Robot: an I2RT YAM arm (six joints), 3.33 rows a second.
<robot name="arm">
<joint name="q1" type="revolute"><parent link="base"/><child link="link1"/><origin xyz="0.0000 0.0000 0.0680"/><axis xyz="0 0 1"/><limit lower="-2.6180" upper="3.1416"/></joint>
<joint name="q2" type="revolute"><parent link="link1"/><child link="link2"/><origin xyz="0.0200 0.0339 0.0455"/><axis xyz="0 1 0"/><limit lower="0.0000" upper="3.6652"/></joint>
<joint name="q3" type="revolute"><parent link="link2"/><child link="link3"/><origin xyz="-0.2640 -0.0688 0.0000"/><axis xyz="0 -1 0"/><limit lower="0.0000" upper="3.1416"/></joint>
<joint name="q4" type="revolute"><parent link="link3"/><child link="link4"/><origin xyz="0.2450 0.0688 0.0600"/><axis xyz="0 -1 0"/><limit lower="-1.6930" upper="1.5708"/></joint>
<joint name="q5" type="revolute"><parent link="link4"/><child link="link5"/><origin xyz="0.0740 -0.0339 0.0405"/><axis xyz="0 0 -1"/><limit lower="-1.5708" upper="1.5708"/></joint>
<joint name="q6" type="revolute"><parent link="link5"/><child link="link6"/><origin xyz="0.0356 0.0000 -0.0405"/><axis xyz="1 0 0"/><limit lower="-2.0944" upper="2.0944"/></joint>
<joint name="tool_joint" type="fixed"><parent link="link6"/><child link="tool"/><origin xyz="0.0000 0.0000 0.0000" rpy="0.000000 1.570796 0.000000"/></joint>
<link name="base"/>
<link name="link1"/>
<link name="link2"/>
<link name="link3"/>
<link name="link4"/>
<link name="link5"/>
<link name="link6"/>
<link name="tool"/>
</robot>
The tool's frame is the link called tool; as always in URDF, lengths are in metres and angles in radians.
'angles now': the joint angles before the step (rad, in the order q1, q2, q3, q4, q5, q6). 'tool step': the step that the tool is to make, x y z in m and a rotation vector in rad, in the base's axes. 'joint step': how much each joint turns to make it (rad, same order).
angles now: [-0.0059 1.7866 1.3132 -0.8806 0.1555 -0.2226]
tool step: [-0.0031 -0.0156 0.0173 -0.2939 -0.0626 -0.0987]
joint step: [-0.0156 -0.0419 -0.0002 0.0227 0.3044 0.0089]
